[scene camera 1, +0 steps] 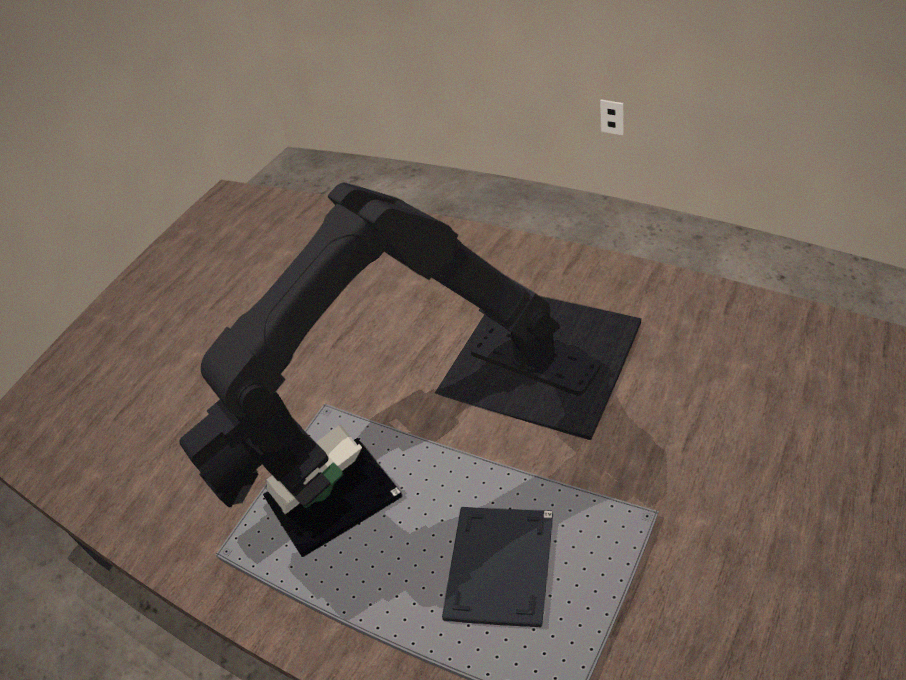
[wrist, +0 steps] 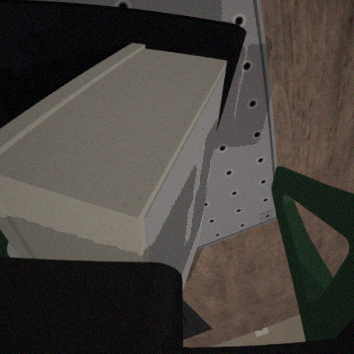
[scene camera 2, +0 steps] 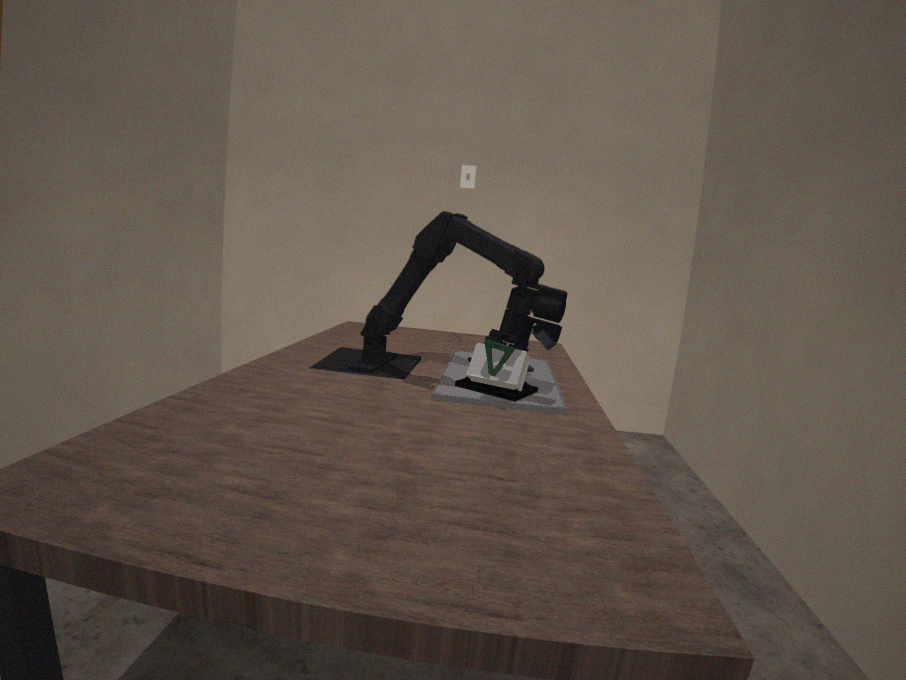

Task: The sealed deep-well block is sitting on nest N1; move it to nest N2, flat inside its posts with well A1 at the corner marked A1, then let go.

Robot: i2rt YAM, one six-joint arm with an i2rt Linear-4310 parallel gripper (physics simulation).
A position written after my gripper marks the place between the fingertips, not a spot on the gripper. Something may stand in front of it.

Observation:
My gripper (scene camera 1: 302, 473) is open and touches a white block (scene camera 1: 341, 449). Further things: a black nest plate (scene camera 1: 364, 489) and a grey perforated plate (wrist: 239, 186).
The white block is seen too in the wrist view (wrist: 113, 165) and in scene camera 2 (scene camera 2: 512, 374). My gripper shows as well in the wrist view (wrist: 177, 176) and in scene camera 2 (scene camera 2: 498, 376). The black nest plate also shows in the wrist view (wrist: 50, 50).

